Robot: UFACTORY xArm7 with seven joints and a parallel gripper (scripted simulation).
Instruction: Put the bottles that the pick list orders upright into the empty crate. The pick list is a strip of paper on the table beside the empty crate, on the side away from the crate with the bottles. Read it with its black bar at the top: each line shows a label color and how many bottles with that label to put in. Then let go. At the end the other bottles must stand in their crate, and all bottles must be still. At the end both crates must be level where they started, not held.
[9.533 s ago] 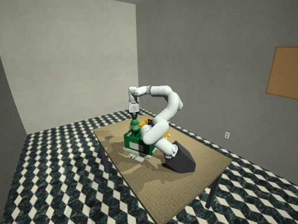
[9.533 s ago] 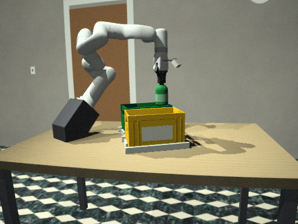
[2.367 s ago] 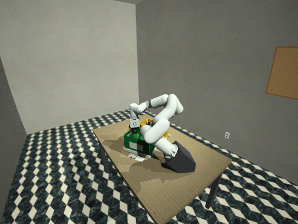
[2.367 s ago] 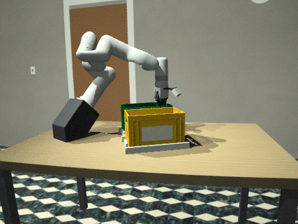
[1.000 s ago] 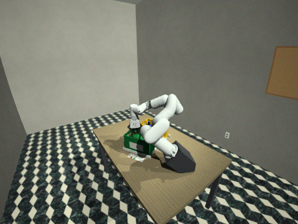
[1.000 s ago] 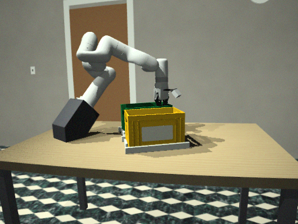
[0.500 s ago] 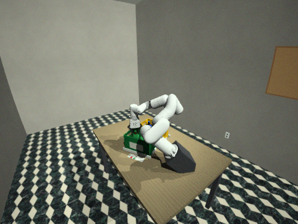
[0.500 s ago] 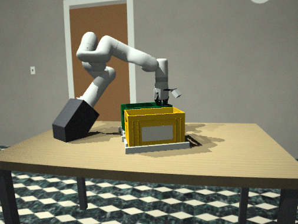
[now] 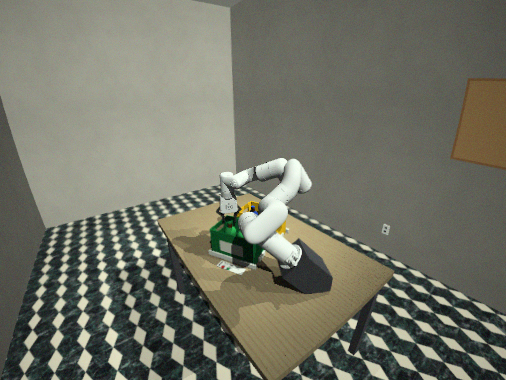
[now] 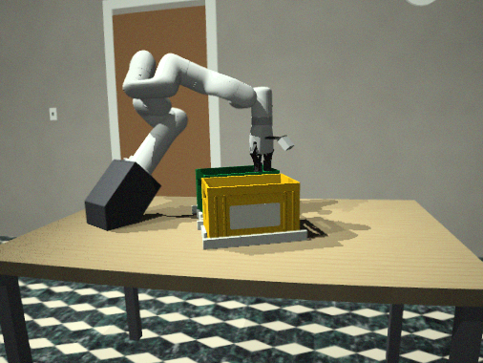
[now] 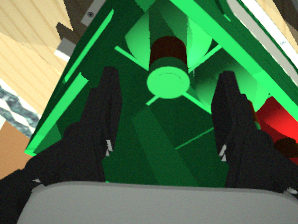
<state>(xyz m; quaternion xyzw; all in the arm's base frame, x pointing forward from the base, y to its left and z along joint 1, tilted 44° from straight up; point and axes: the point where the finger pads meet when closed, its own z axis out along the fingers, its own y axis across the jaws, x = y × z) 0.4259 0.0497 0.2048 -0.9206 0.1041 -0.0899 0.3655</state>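
Right now the green-capped bottle is 10 cm below my hand, 7 cm behind it and 6 cm to the right of it. The rest, counted from my hand: red bottle (13 cm behind, 12 cm to the right, 10 cm below); then green crate (10 cm below, 10 cm behind, 3 cm to the right); then yellow crate (22 cm to the right, 10 cm below, 5 cm ahead).
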